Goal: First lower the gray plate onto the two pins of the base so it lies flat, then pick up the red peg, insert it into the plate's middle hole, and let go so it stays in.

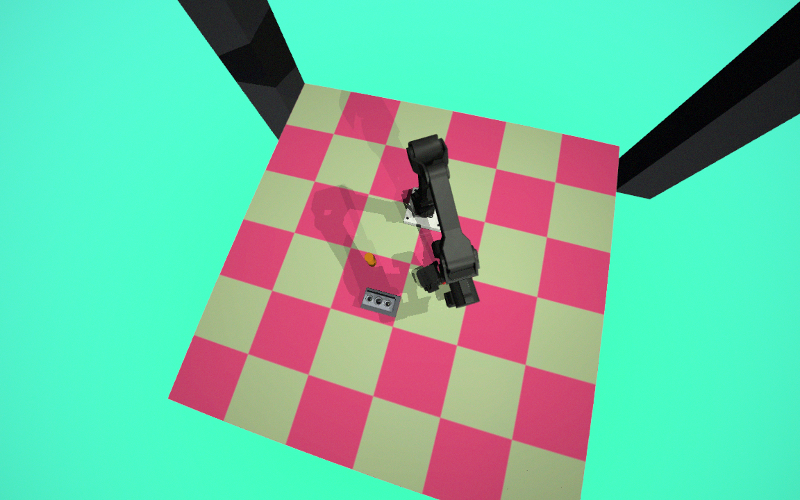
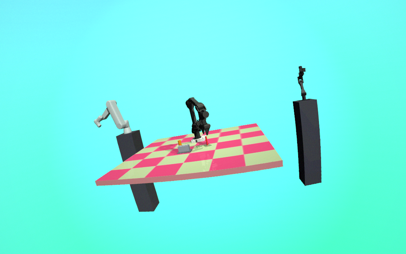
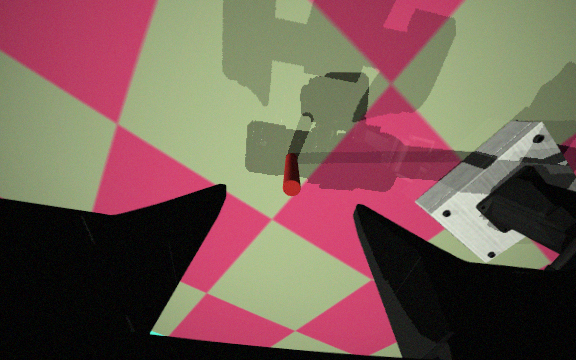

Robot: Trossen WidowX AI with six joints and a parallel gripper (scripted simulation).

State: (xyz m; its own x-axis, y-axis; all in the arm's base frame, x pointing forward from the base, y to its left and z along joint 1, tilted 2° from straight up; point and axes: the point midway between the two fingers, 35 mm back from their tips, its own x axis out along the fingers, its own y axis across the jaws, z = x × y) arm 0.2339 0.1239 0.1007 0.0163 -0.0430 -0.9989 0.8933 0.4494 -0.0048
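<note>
My gripper tip is 6 cm above the red peg. From my gripper tip the other things lie so: orange peg (1 cm behind, 25 cm to the right, 6 cm below); then gray plate (12 cm ahead, 19 cm to the right, 5 cm below); then base (12 cm ahead, 19 cm to the right, 9 cm below).
</note>
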